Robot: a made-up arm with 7 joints. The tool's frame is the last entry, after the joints.
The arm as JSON. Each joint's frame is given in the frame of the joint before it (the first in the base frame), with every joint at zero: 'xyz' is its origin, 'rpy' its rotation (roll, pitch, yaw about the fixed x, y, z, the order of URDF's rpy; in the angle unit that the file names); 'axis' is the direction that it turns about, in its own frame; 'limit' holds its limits. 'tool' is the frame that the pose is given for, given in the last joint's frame.
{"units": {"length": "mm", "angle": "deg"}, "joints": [
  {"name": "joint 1", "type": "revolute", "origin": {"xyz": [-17.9, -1.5, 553.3], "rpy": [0.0, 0.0, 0.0]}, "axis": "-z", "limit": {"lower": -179.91, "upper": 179.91}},
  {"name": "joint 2", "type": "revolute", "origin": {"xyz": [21.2, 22.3, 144.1], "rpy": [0.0, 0.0, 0.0]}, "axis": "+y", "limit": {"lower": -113.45, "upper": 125.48}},
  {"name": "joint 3", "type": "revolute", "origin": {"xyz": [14.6, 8.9, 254.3], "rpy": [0.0, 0.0, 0.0]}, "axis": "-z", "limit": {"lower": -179.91, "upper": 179.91}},
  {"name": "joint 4", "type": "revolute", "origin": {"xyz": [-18.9, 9.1, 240.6], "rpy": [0.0, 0.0, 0.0]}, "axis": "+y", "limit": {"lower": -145.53, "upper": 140.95}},
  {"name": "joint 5", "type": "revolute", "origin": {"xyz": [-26.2, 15.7, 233.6], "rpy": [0.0, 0.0, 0.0]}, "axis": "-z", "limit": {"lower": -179.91, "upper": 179.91}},
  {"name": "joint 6", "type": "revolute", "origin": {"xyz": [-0.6, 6.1, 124.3], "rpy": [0.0, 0.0, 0.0]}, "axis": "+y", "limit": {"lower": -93.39, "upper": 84.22}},
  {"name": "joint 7", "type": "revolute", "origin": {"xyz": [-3.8, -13.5, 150.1], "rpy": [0.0, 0.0, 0.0]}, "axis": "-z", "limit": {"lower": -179.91, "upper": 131.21}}
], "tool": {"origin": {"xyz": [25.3, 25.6, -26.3], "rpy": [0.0, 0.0, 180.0]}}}
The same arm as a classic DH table. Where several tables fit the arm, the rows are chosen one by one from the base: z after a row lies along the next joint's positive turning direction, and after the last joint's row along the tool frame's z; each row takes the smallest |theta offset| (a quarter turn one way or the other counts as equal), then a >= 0, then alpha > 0; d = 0 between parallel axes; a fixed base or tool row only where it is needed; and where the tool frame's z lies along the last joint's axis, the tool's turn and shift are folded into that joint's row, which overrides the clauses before.
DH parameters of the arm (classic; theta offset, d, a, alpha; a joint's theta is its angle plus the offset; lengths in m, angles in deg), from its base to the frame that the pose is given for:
base (fixed): 4.79 0.0000 -0.0180 180.00
joint 1: 4.79 -0.6974 0.0212 90.00
joint 2: 0.00 0.0312 0.0146 -90.00
joint 3: 0.00 -0.4949 -0.0189 90.00
joint 4: 0.00 0.0248 -0.0262 -90.00
joint 5: 0.00 -0.3579 -0.0006 90.00
joint 6: 0.00 -0.0074 -0.0038 -90.00
joint 7: -45.34 0.0000 0.0360 180.00
tool (fixed): 134.66 0.1238 0.0000 0.00
Joint limits (deg, base to tool): -179.91..179.91 -113.45..125.48 -179.91..179.91 -145.53..140.95 -179.91..179.91 -93.39..84.22 -179.91..131.21

